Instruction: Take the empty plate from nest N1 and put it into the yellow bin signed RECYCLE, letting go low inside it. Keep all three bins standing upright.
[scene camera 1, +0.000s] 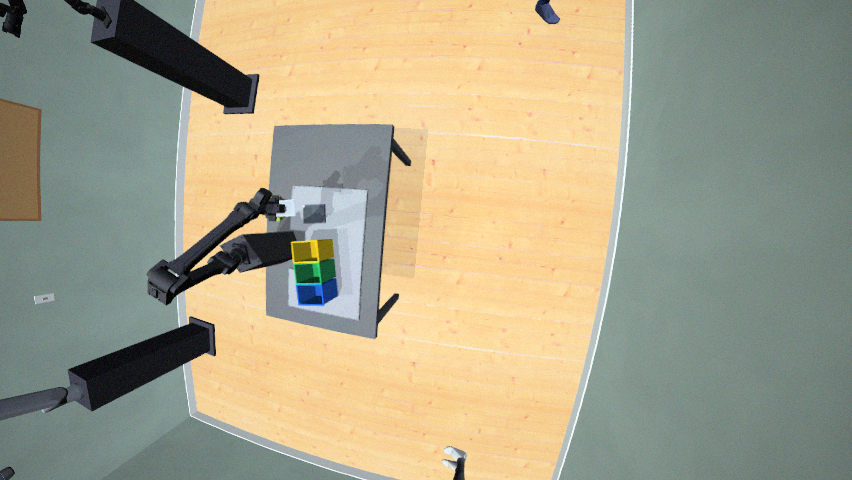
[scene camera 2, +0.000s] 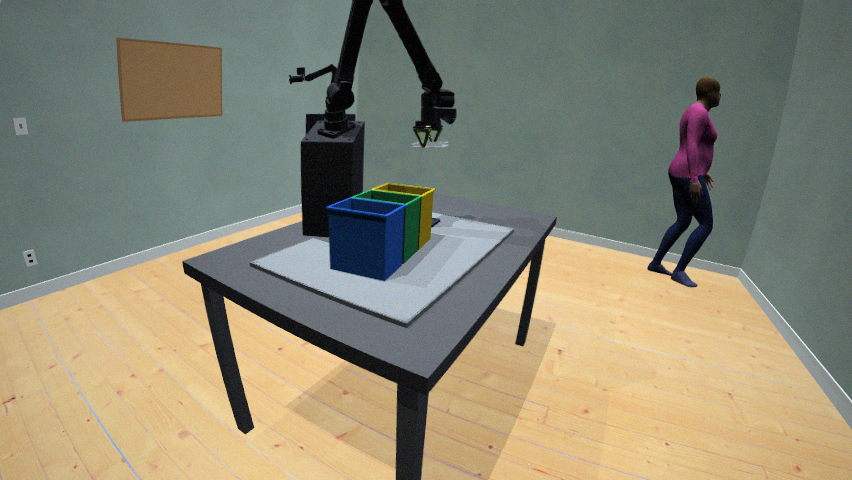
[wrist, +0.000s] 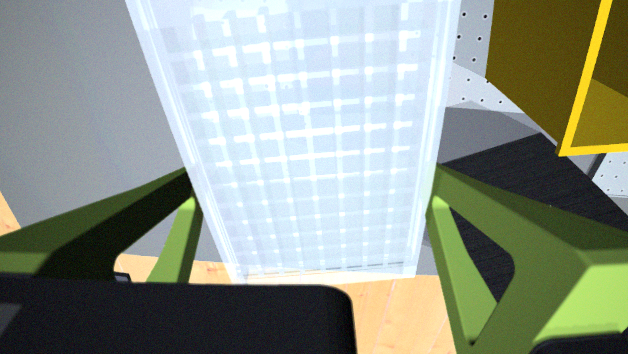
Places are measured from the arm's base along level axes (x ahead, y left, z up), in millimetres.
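Where they show: gripper, between the fingertips: (scene camera 2: 428, 146) (wrist: 313, 175); arm's base, origin of its link: (scene camera 1: 241, 253) (scene camera 2: 336, 130).
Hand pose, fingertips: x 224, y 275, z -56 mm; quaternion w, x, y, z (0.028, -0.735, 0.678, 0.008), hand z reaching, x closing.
Observation:
Things, the pixels of their top centre, and the offset from my fingertips. Level surfaces: height alone.
- clear plate, centre of its top: (wrist: 310, 192) (scene camera 2: 430, 140) (scene camera 1: 283, 208) dy +1, dx +8, dz +22 mm
- dark nest, centre of its top: (wrist: 344, 49) (scene camera 1: 313, 214) dy -23, dx -21, dz -292 mm
- yellow bin, centre of its top: (scene camera 2: 403, 189) (scene camera 1: 304, 251) dy -243, dx +56, dz -127 mm
- green bin, centre of its top: (scene camera 2: 387, 196) (scene camera 1: 307, 273) dy -371, dx +81, dz -127 mm
- blue bin, centre of its top: (scene camera 2: 366, 205) (scene camera 1: 309, 295) dy -499, dx +106, dz -127 mm
- pale mat, height of its surface: dz -307 mm
The clear plate (scene camera 1: 288, 207) (scene camera 2: 442, 144) (wrist: 310, 125) is held level between the green fingers of my gripper (scene camera 1: 280, 208) (scene camera 2: 429, 141) (wrist: 313, 175), which is shut on its two long sides. In scene camera 2 it hangs well above the bin rims, behind the bins. The dark nest (scene camera 1: 314, 213) on the mat holds no plate; its label cannot be read. The yellow bin (scene camera 1: 326, 250) (scene camera 2: 426, 217) (wrist: 540, 50) stands upright, at the right in the wrist view, apart from the plate. Its sign does not show.
The green bin (scene camera 1: 327, 271) (scene camera 2: 411, 229) and blue bin (scene camera 1: 330, 292) (scene camera 2: 360, 247) stand upright in a row with the yellow one on the pale mat (scene camera 1: 351, 298) (scene camera 2: 411, 307). The arm's black pedestal (scene camera 1: 271, 250) (scene camera 2: 327, 184) stands at the table's edge. A person (scene camera 2: 691, 143) is beyond the table.

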